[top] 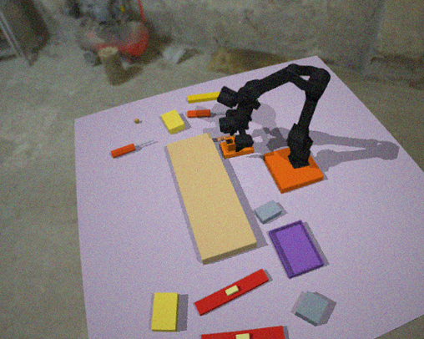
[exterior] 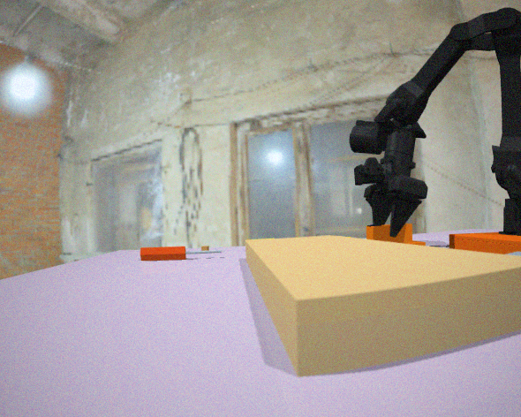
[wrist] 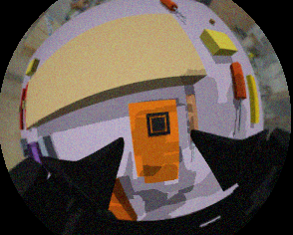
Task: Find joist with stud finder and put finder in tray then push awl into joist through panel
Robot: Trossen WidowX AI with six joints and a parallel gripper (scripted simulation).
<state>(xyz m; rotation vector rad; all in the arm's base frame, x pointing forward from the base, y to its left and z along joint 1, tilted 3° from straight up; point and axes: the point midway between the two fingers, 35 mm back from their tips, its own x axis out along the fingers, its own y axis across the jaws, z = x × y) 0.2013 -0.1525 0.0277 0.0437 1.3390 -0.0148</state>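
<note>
My gripper tip is 10 mm below the orange stud finder. From my gripper tip the other things lie so: awl (20 mm behind, 70 mm to the right, 30 mm below); yellow bar (40 mm ahead, 350 mm to the right, 30 mm below); dark square indicator (20 mm ahead, 20 mm above).
</note>
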